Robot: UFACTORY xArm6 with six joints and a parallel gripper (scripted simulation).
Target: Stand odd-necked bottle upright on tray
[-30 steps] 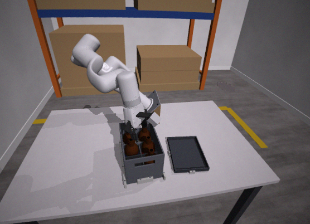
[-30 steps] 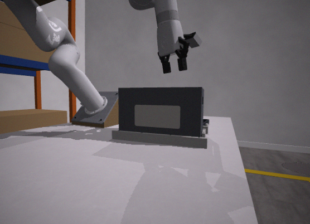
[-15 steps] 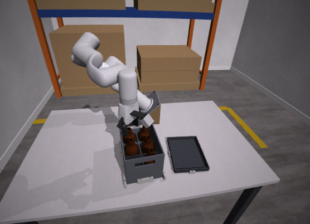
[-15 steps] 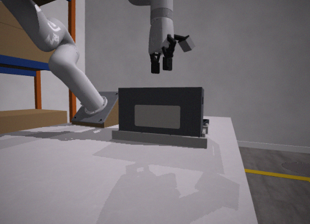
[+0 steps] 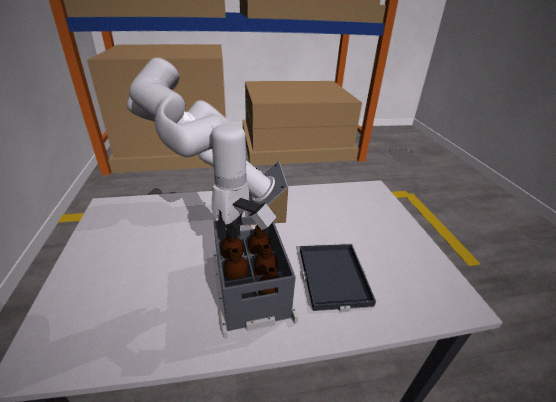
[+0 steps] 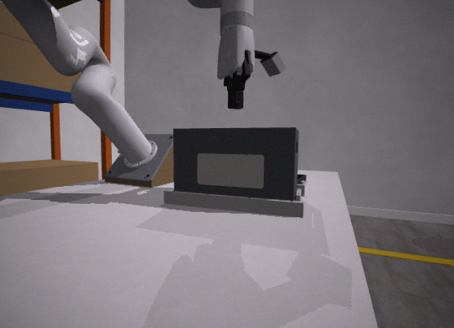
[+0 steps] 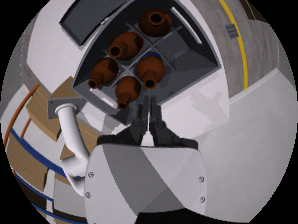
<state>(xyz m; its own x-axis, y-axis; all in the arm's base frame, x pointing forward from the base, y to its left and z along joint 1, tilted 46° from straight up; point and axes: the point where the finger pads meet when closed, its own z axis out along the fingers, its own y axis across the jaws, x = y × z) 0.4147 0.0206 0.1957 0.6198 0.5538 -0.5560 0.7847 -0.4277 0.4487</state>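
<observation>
My hand is 16 cm above the dark grey crate and 4 cm to the right of it. The rest, counted from my hand: glass bottle (16 cm below, 10 cm behind, 8 cm to the left); dark tray (32 cm to the left, 23 cm below, 2 cm behind).
</observation>
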